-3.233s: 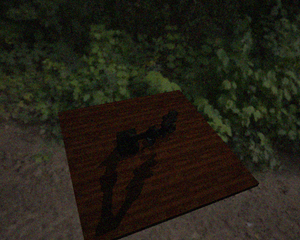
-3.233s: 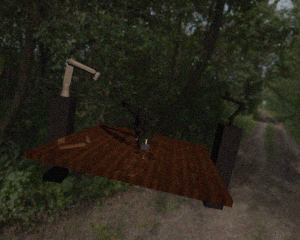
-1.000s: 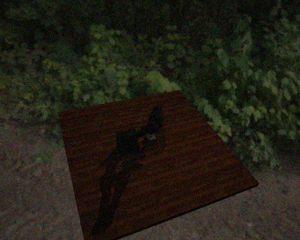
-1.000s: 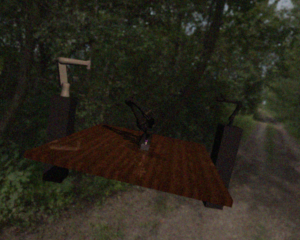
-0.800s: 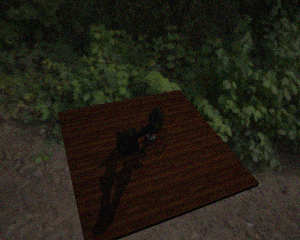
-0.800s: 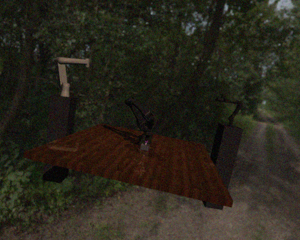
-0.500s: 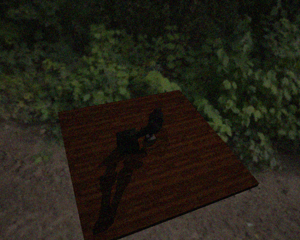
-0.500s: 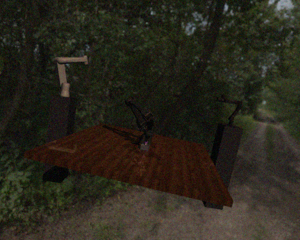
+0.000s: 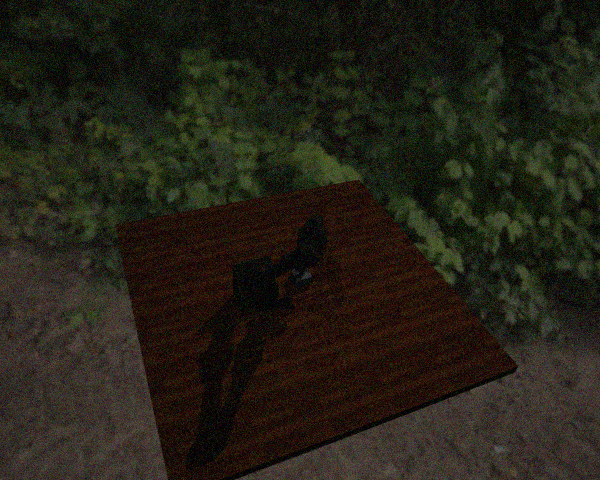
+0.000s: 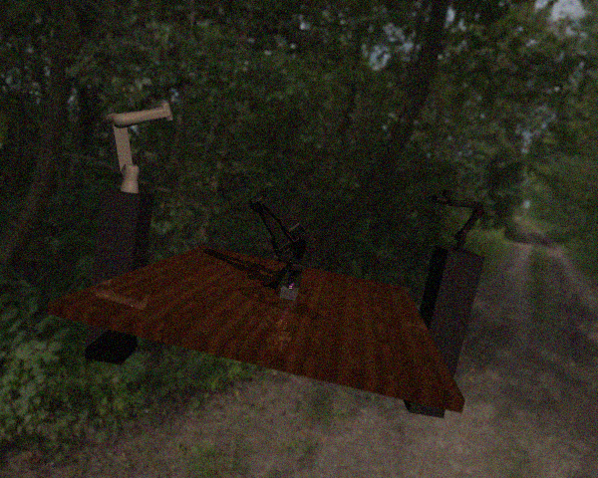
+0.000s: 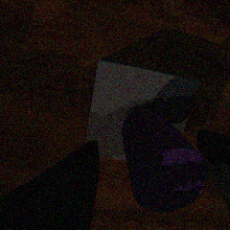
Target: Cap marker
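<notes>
Right now the pale marker is right at my gripper tip. The rest, counted from my gripper tip: purple cap: 10 mm above; holder block: 50 mm below.
</notes>
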